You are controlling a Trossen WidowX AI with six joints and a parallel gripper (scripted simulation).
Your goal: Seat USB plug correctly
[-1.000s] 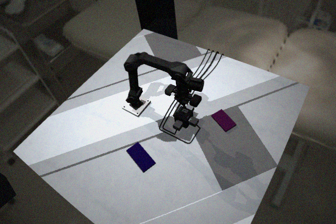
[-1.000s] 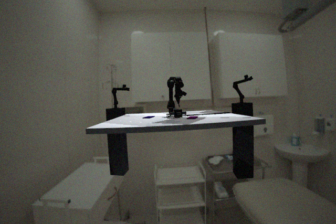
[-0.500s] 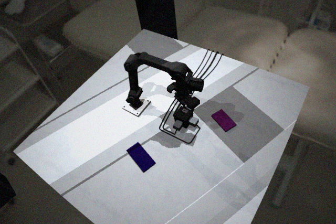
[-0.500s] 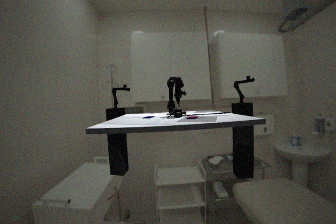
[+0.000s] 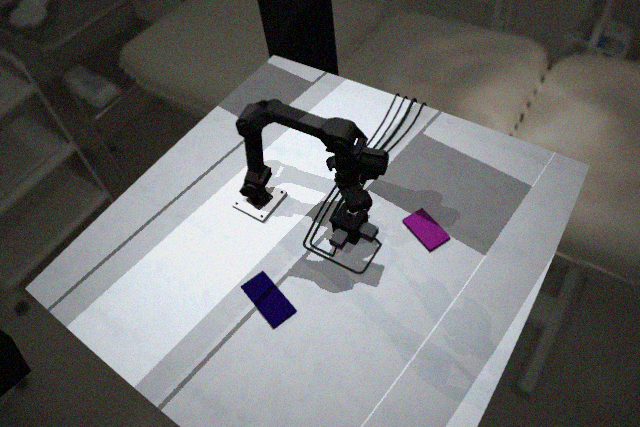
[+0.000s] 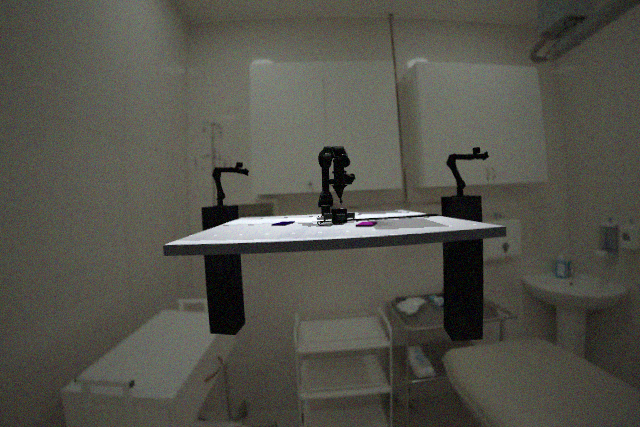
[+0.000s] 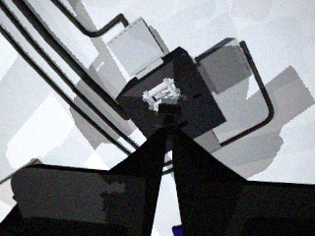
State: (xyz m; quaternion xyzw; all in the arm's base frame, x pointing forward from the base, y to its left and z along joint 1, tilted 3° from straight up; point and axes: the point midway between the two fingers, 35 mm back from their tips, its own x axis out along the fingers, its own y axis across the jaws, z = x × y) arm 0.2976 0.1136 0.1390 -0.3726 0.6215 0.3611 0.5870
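The dark USB plug lies 2 cm below my gripper tip. The rest, counted from my gripper tip: magenta card 17 cm ahead, 13 cm to the left, 13 cm below; then dark blue card 33 cm to the right, 13 cm below, 2 cm behind.
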